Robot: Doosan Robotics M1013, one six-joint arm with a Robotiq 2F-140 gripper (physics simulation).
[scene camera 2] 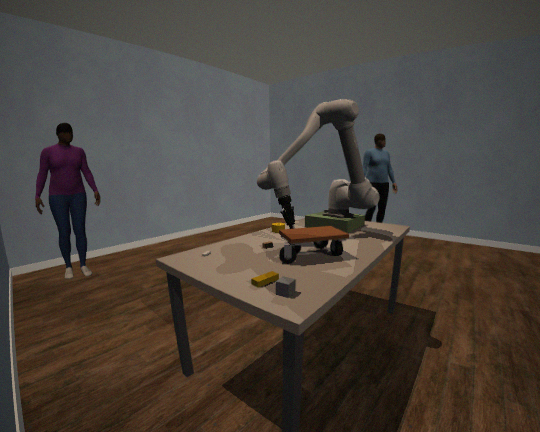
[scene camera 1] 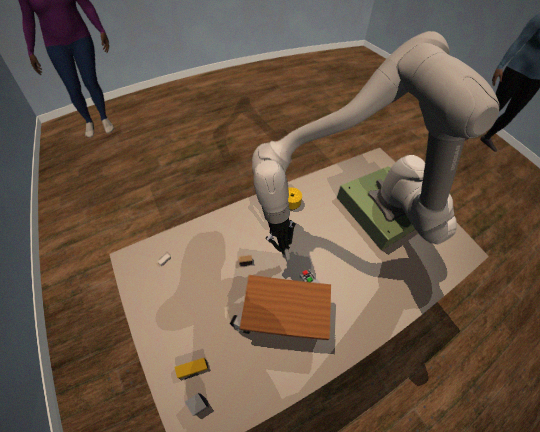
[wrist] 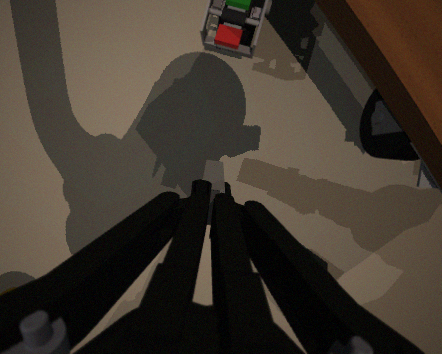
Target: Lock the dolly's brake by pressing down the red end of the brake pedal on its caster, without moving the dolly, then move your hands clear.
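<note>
The dolly has a flat wooden deck and stands upright on dark wheels on the table. Its brake pedal sits in a grey housing at the deck's edge; the red end faces outward and the green end lies nearer the deck. How far either end is pressed cannot be told. My gripper is shut and empty, pointing down. It is apart from the pedal, off to the red end's side. In scene camera 2 the deck hides the pedal.
A yellow round part lies behind the gripper. A small brown block lies near the deck. A yellow block, a grey block and a white piece lie farther off. Two people stand beyond the table.
</note>
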